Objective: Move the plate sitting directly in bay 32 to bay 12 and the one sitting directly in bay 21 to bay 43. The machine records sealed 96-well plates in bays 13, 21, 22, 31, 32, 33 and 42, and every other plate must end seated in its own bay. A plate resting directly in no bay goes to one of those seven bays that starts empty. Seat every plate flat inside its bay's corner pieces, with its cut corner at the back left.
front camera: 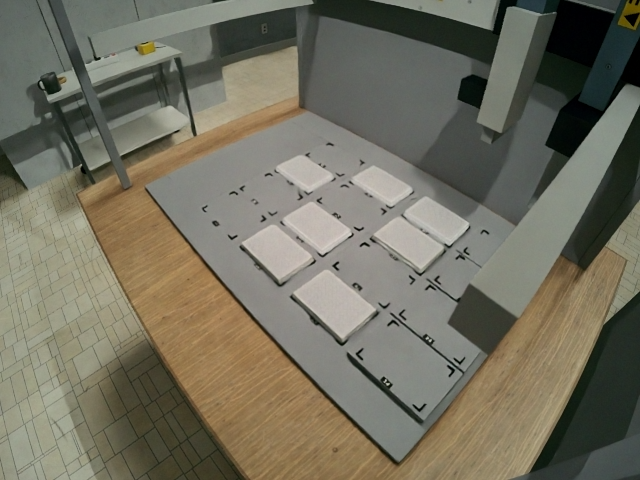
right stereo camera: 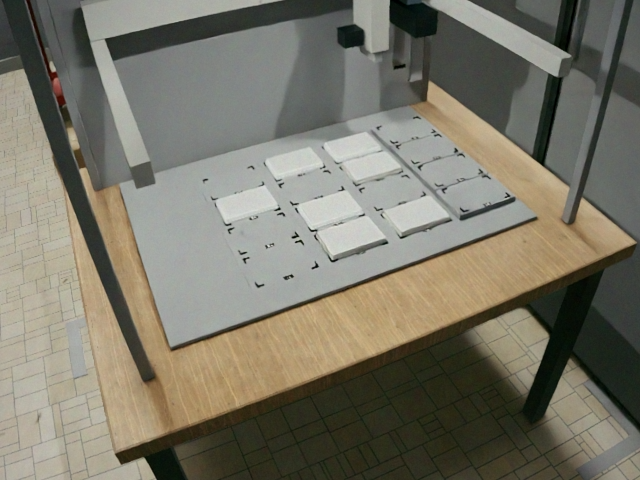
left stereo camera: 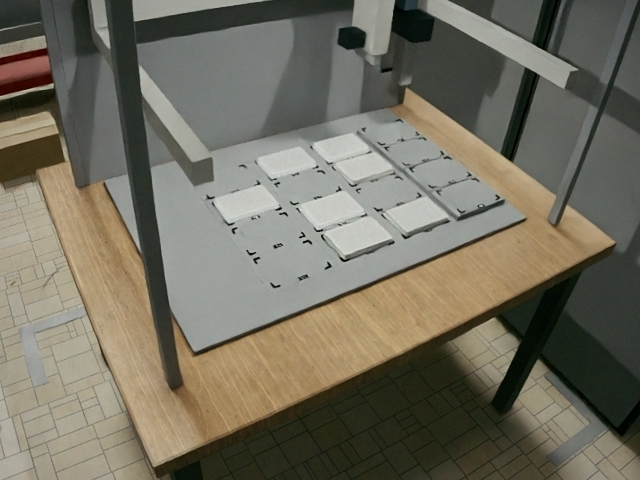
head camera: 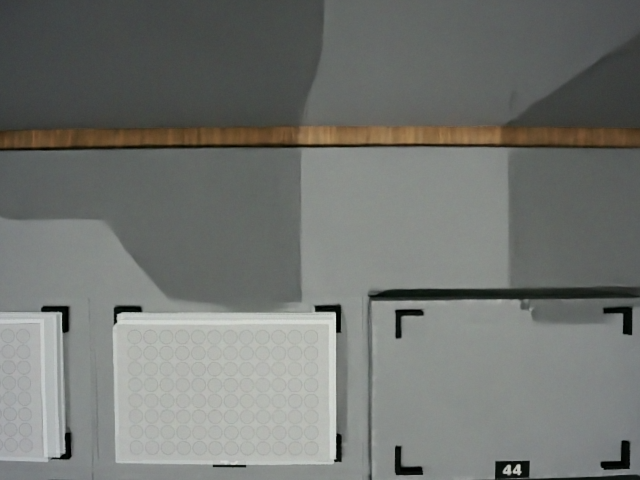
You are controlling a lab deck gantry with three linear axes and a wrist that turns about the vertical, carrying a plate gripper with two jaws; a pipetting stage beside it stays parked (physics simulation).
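Seen in the pictures: gripper, fingertip midpoint: (right stereo camera: 406,73) (left stereo camera: 394,77); robot's base, origin of the base link: (front camera: 203,209) (right stereo camera: 258,286) (left stereo camera: 274,287).
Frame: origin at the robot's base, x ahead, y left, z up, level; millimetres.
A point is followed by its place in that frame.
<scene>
Seven white sealed plates lie on the deck. One plate (front camera: 278,253) @(y 40, x 239, z 14 mm) (left stereo camera: 358,238) @(y 33, x 221, z 14 mm) (right stereo camera: 351,237) @(y 34, x 225, z 15 mm) sits in bay 12, and another plate (front camera: 436,219) @(y 356, x 395, z 14 mm) (head camera: 224,392) @(y 364, x 393, z 14 mm) (left stereo camera: 341,147) @(y 355, x 386, z 14 mm) (right stereo camera: 353,146) @(y 354, x 391, z 14 mm) sits in bay 43, its cut corner at the back left. The other plates are in bays 13, 22, 31, 33 and 42. Bay 32 and bay 21 hold no plate. My gripper (left stereo camera: 395,76) @(y 405, x 576, z 160 mm) (right stereo camera: 406,73) @(y 405, x 576, z 160 mm) hangs high at the back right, clear of the plates. Its two jaws stand apart with nothing between them. In the front camera view the jaws are hidden.
The pipetting stage (front camera: 514,72) (left stereo camera: 371,28) (right stereo camera: 371,25) hangs left of the gripper. A raised block (front camera: 408,353) @(y 60, x 548, z 15 mm) (left stereo camera: 478,198) @(y 22, x 571, z 15 mm) (right stereo camera: 483,196) @(y 25, x 566, z 15 mm) along the right side carries bays 14 to 44, without plates. Bays 11, 23 and 41 hold no plate. A grey wall stands behind the deck.
</scene>
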